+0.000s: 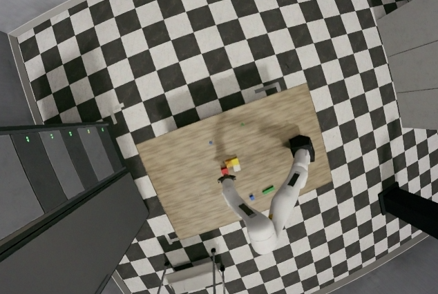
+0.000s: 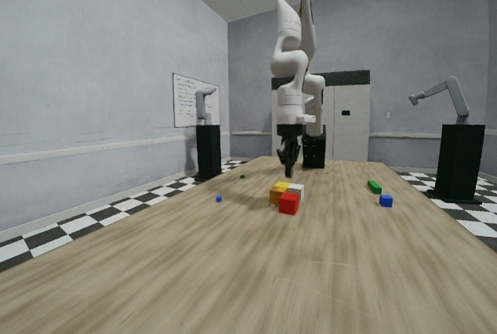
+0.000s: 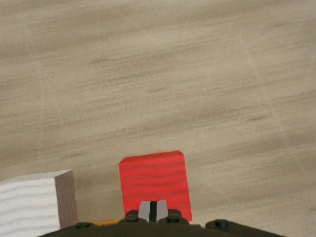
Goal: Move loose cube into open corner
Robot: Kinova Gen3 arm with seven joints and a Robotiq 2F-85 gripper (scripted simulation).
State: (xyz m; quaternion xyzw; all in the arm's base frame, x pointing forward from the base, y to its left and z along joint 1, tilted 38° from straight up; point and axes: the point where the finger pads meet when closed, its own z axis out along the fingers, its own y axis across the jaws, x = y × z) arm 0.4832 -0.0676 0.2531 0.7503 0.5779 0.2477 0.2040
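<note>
Now: the red cube 100 mm below my hand. From my hand the other things lie so: green block: 320 mm to the left, 250 mm behind, 110 mm below.
</note>
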